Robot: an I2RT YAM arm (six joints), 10 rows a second.
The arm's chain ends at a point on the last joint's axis. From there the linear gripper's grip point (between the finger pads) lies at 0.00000 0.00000 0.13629 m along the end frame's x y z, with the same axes.
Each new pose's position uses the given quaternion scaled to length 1; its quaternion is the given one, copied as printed.
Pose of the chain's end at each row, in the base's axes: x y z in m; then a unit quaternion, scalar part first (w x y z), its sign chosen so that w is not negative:
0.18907 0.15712 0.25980 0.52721 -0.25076 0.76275 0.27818
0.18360 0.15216 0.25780 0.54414 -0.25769 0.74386 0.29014
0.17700 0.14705 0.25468 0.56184 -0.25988 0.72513 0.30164
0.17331 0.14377 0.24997 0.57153 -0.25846 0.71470 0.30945
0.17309 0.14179 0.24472 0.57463 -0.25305 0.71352 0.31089
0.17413 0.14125 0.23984 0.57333 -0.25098 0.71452 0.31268
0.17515 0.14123 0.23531 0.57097 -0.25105 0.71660 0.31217
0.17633 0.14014 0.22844 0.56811 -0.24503 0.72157 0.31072
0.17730 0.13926 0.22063 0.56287 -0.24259 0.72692 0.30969
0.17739 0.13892 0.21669 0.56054 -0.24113 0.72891 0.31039
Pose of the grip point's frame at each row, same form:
0.27967 0.25099 0.22037 0.52721 -0.25076 0.76275 0.27818
0.27355 0.24921 0.22516 0.54414 -0.25769 0.74386 0.29014
0.26668 0.24647 0.22923 0.56184 -0.25988 0.72513 0.30164
0.26285 0.24432 0.22882 0.57153 -0.25846 0.71470 0.30945
0.26341 0.24189 0.22478 0.57463 -0.25305 0.71352 0.31089
0.26440 0.24137 0.21980 0.57333 -0.25098 0.71452 0.31268
0.26532 0.24128 0.21445 0.57097 -0.25105 0.71660 0.31217
0.26732 0.23920 0.20644 0.56811 -0.24503 0.72157 0.31072
0.26835 0.23784 0.19684 0.56287 -0.24259 0.72692 0.30969
0.26836 0.23743 0.19231 0.56054 -0.24113 0.72891 0.31039

